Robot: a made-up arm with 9 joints. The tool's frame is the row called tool.
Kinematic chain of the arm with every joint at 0, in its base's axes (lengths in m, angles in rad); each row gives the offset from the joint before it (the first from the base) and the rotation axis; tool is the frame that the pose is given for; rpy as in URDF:
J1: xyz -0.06 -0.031 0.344 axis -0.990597 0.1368 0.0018
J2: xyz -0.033 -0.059 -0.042 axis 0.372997 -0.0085 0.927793
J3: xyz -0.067 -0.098 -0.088 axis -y
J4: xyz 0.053 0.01 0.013 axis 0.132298 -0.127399 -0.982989
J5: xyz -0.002 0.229 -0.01 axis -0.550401 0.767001 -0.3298
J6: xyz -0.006 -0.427 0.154 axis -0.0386 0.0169 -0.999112
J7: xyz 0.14 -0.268 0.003 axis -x
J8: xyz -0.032 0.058 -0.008 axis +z
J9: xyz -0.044 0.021 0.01 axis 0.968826 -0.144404 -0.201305
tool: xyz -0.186 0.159 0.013 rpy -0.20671 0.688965 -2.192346
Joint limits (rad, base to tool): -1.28..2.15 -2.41..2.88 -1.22..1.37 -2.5..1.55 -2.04..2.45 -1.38..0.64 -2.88..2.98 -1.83..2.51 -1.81..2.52
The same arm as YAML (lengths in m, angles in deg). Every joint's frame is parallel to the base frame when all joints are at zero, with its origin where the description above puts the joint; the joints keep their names.
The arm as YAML. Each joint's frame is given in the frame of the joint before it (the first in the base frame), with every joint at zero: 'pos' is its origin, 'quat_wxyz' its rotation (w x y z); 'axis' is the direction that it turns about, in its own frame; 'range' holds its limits. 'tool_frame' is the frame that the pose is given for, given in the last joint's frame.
length_unit: m
angle_unit: deg
joints:
  - joint: J1
    pos: [-0.06, -0.031, 0.344]
    quat_wxyz: [1.0, 0.0, 0.0, 0.0]
    axis: [-0.990597, 0.1368, 0.0018]
    range: [-73.34, 123.19]
  - joint: J2
    pos: [-0.033, -0.059, -0.042]
    quat_wxyz: [1.0, 0.0, 0.0, 0.0]
    axis: [0.372997, -0.0085, 0.927793]
    range: [-138.08, 165.01]
  - joint: J3
    pos: [-0.067, -0.098, -0.088]
    quat_wxyz: [1.0, 0.0, 0.0, 0.0]
    axis: [0.0, -1.0, 0.0]
    range: [-69.9, 78.5]
  - joint: J4
    pos: [0.053, 0.01, 0.013]
    quat_wxyz: [1.0, 0.0, 0.0, 0.0]
    axis: [0.132298, -0.127399, -0.982989]
    range: [-143.24, 88.81]
  - joint: J5
    pos: [-0.002, 0.229, -0.01]
    quat_wxyz: [1.0, 0.0, 0.0, 0.0]
    axis: [-0.550401, 0.767001, -0.3298]
    range: [-116.88, 140.37]
  - joint: J6
    pos: [-0.006, -0.427, 0.154]
    quat_wxyz: [1.0, 0.0, 0.0, 0.0]
    axis: [-0.0386, 0.0169, -0.999112]
    range: [-79.07, 36.67]
  - joint: J7
    pos: [0.14, -0.268, 0.003]
    quat_wxyz: [1.0, 0.0, 0.0, 0.0]
    axis: [-1.0, 0.0, 0.0]
    range: [-165.01, 170.74]
  - joint: J8
    pos: [-0.032, 0.058, -0.008]
    quat_wxyz: [1.0, 0.0, 0.0, 0.0]
    axis: [0.0, 0.0, 1.0]
    range: [-104.85, 143.81]
  - joint: J9
    pos: [-0.044, 0.021, 0.01]
    quat_wxyz: [1.0, 0.0, 0.0, 0.0]
    axis: [0.968826, -0.144404, -0.201305]
    range: [-103.71, 144.39]
tool_frame:
  pos: [-0.186, 0.159, 0.013]
  quat_wxyz: [0.45885, 0.254398, 0.239887, -0.816819]

